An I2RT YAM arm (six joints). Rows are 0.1 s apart.
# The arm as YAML. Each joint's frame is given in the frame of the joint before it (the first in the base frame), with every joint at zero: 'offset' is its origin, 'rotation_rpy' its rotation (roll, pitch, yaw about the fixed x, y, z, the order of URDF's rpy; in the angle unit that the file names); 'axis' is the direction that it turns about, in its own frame. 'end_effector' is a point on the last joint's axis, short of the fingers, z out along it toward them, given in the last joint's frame.
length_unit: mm
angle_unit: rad
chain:
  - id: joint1
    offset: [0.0, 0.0, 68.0]
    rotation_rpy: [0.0, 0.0, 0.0]
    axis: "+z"
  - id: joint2
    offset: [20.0, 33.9, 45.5]
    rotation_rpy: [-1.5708, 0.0, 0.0]
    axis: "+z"
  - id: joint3
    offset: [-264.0, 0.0, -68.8]
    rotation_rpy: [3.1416, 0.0, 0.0]
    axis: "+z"
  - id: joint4
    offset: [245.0, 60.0, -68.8]
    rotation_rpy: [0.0, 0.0, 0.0]
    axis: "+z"
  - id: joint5
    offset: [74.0, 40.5, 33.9]
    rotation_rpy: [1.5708, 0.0, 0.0]
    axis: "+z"
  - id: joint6
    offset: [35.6, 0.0, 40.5]
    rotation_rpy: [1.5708, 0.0, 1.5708]
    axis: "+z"
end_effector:
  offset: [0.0, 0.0, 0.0]
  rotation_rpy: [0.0, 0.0, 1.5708]
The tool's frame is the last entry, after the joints.
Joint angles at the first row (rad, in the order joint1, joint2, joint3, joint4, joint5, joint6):
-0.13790 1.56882 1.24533 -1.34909 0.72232 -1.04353
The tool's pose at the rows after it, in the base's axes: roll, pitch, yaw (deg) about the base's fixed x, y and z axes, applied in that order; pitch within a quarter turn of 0, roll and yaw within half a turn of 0; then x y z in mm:
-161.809 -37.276 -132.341 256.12 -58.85 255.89
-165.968 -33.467 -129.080 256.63 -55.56 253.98
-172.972 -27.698 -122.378 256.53 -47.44 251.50
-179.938 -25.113 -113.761 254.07 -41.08 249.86
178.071 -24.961 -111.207 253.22 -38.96 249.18
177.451 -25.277 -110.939 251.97 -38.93 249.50
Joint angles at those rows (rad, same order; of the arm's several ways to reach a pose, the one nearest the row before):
-0.13754 1.56882 1.24531 -1.33722 0.70897 -1.04394
-0.13408 1.56883 1.24532 -1.33572 0.62238 -1.06832
-0.11882 1.56921 1.24533 -1.34756 0.48809 -1.12973
-0.10432 1.57338 1.24533 -1.38381 0.41638 -1.23082
-0.09745 1.57682 1.24533 -1.39907 0.40836 -1.25753
-0.09747 1.57645 1.24532 -1.41049 0.41104 -1.25715

